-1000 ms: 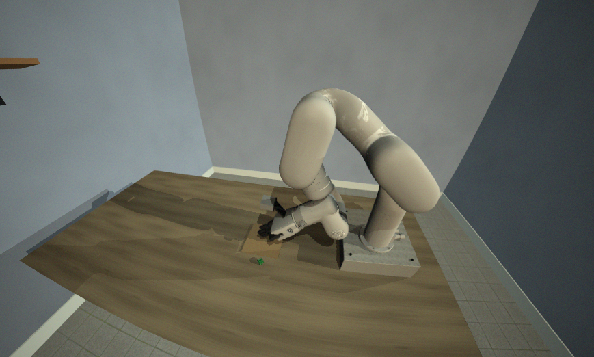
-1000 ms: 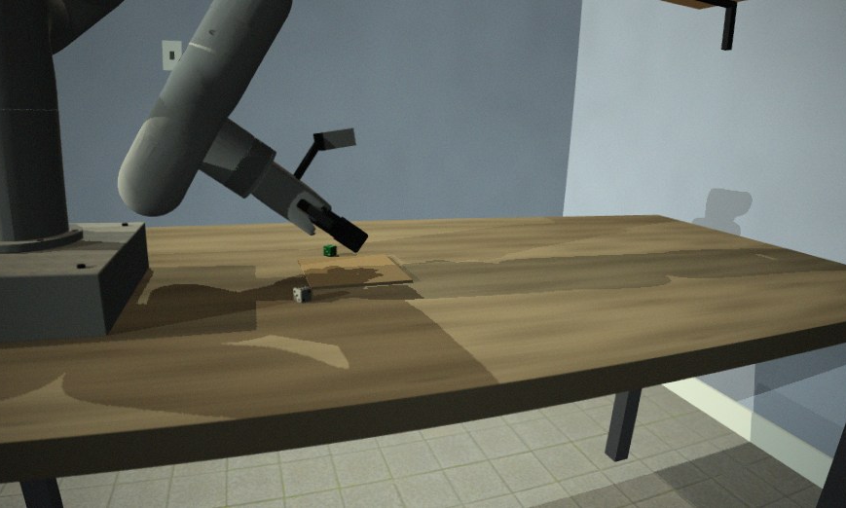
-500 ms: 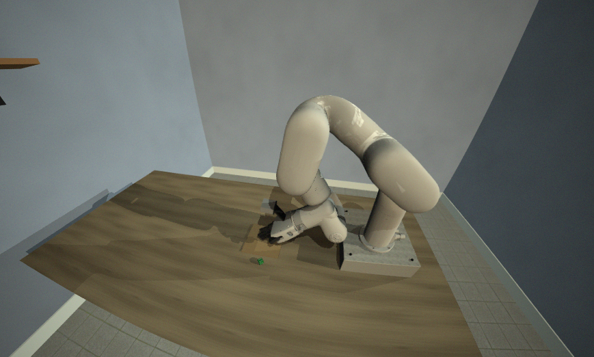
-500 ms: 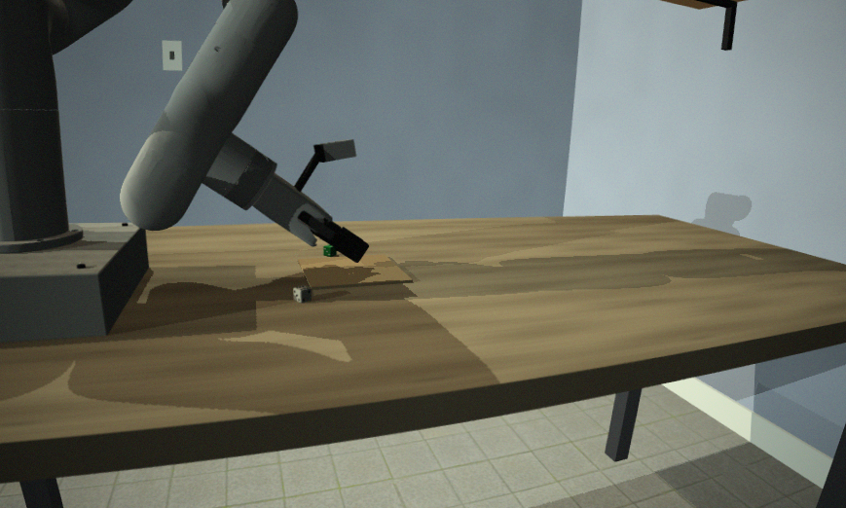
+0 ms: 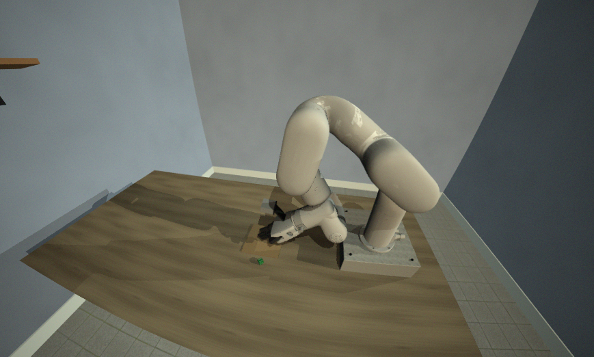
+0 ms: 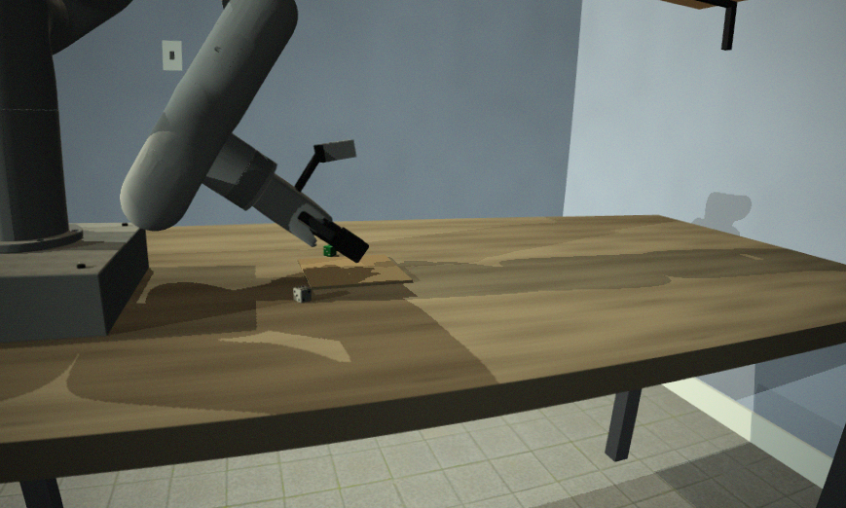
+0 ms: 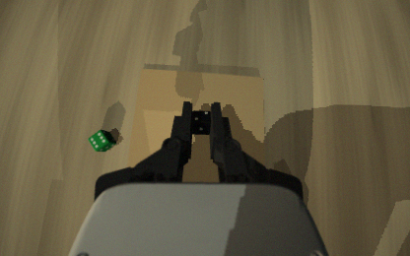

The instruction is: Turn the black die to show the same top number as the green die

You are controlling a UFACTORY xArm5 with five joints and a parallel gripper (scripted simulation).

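My hand is 40 mm above the tan mat. Also, from my hand: green die 100 mm to the left, 30 mm below; then black die 10 mm below, 10 mm ahead; then white die 100 mm to the right, 90 mm behind, 30 mm below.
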